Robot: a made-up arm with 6 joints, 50 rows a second.
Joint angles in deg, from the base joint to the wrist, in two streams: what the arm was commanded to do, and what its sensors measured. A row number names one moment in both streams.
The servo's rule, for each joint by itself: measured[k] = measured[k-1] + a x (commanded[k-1-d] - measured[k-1]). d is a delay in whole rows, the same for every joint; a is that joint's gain. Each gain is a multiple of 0.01, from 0.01 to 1. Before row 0 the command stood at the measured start. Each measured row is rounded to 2 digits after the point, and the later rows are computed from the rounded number. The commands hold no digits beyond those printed.
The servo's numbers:
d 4
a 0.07 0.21 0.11 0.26 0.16 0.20
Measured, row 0:
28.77, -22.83, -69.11, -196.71, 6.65, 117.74
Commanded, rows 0 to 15:
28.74, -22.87, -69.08, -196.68, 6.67, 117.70
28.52, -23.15, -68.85, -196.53, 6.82, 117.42
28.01, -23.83, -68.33, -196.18, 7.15, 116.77
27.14, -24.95, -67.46, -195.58, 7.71, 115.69
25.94, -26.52, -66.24, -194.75, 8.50, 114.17
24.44, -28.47, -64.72, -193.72, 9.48, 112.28
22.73, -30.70, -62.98, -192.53, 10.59, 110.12
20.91, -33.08, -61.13, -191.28, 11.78, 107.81
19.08, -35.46, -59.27, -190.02, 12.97, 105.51
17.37, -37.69, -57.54, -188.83, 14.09, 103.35
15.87, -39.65, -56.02, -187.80, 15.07, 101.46
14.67, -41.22, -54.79, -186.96, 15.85, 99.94
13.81, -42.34, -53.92, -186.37, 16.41, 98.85
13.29, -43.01, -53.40, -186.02, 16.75, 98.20
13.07, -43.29, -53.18, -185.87, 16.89, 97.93
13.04, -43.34, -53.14, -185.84, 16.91, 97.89
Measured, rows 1 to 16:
28.77, -22.83, -69.11, -196.71, 6.65, 117.74
28.77, -22.83, -69.11, -196.71, 6.65, 117.74
28.77, -22.83, -69.11, -196.71, 6.65, 117.74
28.77, -22.83, -69.11, -196.71, 6.65, 117.74
28.77, -22.84, -69.11, -196.70, 6.65, 117.73
28.75, -22.91, -69.08, -196.66, 6.68, 117.67
28.70, -23.10, -69.00, -196.54, 6.76, 117.49
28.59, -23.49, -68.83, -196.29, 6.91, 117.13
28.40, -24.13, -68.55, -195.89, 7.16, 116.54
28.12, -25.04, -68.13, -195.33, 7.53, 115.69
27.74, -26.23, -67.56, -194.60, 8.02, 114.58
27.26, -27.67, -66.85, -193.74, 8.62, 113.23
26.69, -29.31, -66.02, -192.77, 9.32, 111.69
26.04, -31.07, -65.09, -191.75, 10.08, 110.02
25.33, -32.87, -64.09, -190.72, 10.88, 108.31
24.58, -34.62, -63.07, -189.74, 11.68, 106.64

